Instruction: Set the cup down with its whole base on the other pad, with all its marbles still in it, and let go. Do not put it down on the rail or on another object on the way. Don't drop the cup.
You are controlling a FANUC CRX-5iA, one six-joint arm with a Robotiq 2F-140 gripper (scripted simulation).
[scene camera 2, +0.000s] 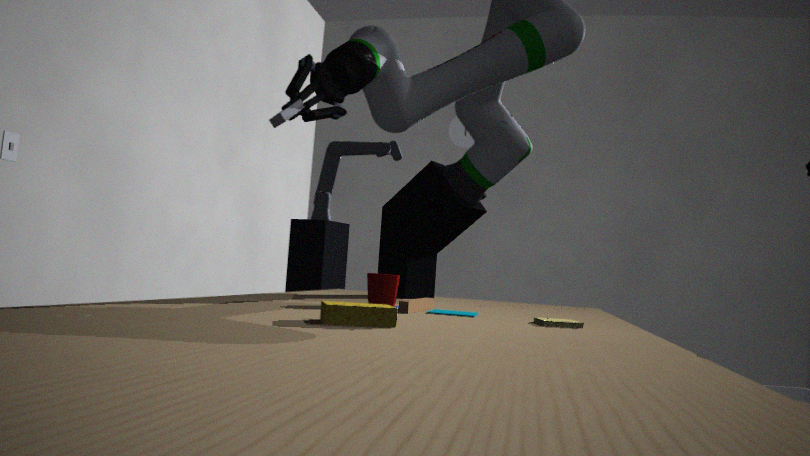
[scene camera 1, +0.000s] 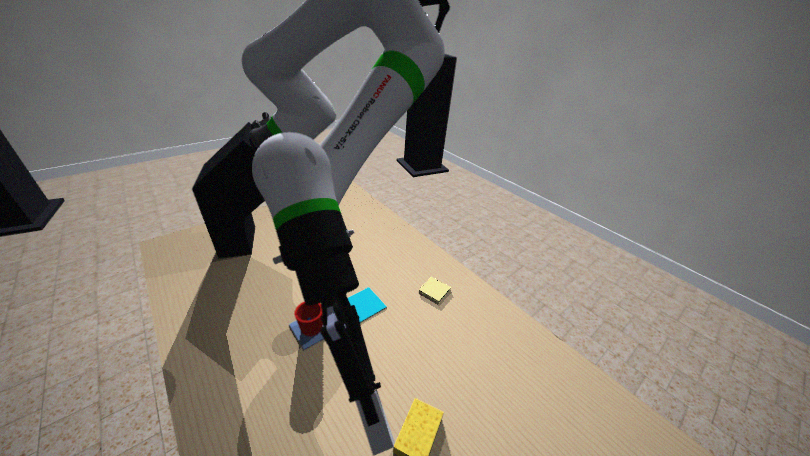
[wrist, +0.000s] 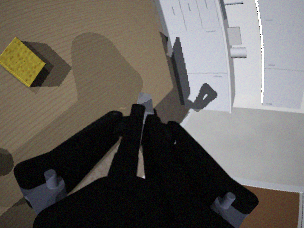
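Observation:
There's a thick yellow sponge block [scene camera 2: 333, 313], and there's the gripper [scene camera 2: 277, 120]. You'd see the gripper from the wrist as well [wrist: 143, 102].

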